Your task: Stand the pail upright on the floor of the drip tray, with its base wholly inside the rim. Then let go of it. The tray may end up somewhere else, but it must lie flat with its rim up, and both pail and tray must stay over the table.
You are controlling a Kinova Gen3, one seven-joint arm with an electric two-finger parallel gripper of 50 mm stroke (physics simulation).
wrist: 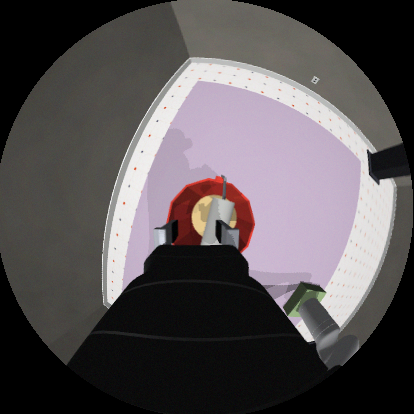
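Pixels of known places: gripper, fingertip midpoint: (196, 227); arm's base, link origin: (307, 305).
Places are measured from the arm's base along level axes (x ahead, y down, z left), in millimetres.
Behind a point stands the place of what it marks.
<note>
The red, many-sided drip tray (182, 210) @[y -29, x 565, z -248 mm] lies with its rim up and its round tan floor showing. The pail (224, 210) @[y -187, x 465, z -286 mm] appears as a pale grey cylinder with a thin grey handle pointing towards the tray's far rim. It looks tipped over rather than upright and overlaps the tray's floor and right side in the view. Its near end is hidden behind the gripper, and its contact with the tray cannot be judged. My gripper (196, 227) @[y -193, x 495, z -254 mm] is open and empty, above the near part of the tray. Its right finger overlaps the pail in the view.
A lilac mat (280, 150) @[y 62, x 318, z -530 mm] covers the middle of the white dotted table (127, 187), which has a grey edge. A green block (292, 301) @[y 30, x 74, z -2 mm] stands at the lower right, with a grey jointed cylinder beside it. A black fixture (387, 164) reaches in at the right edge.
</note>
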